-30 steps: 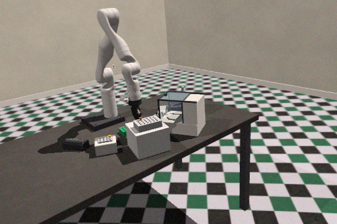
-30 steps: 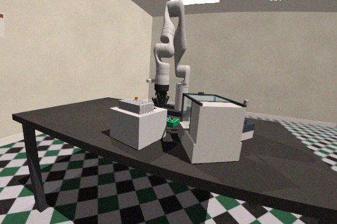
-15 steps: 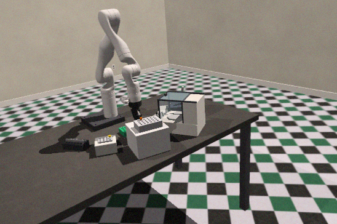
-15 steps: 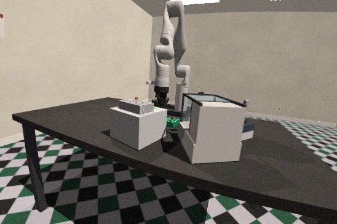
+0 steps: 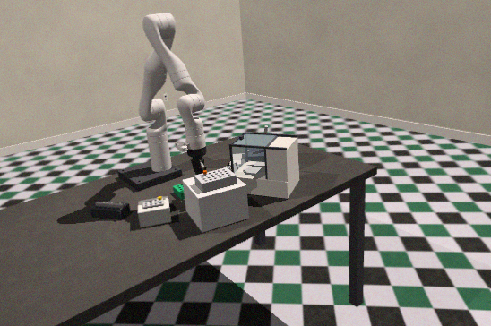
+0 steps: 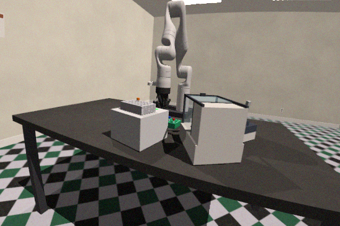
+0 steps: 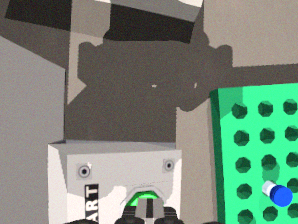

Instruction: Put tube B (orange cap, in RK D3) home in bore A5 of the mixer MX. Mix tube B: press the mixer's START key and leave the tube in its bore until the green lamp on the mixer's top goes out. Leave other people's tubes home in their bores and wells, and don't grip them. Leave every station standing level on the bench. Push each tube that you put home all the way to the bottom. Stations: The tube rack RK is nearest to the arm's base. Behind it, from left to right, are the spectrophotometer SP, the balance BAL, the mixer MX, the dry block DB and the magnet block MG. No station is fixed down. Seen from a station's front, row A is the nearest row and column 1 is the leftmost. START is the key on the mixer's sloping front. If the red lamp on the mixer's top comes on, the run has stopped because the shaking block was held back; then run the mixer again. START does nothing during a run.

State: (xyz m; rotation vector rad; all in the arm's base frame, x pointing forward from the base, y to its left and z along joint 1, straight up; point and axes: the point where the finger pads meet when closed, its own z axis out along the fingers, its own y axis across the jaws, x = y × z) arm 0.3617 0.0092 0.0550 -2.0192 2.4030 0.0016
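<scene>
My hand is 20 mm above the START key. Also, from my hand: grey shaking block 170 mm ahead, 30 mm to the right, 60 mm above; green tube rack RK 100 mm behind, 70 mm below; blue-capped tube 80 mm behind, 10 mm to the left, 60 mm below.
</scene>
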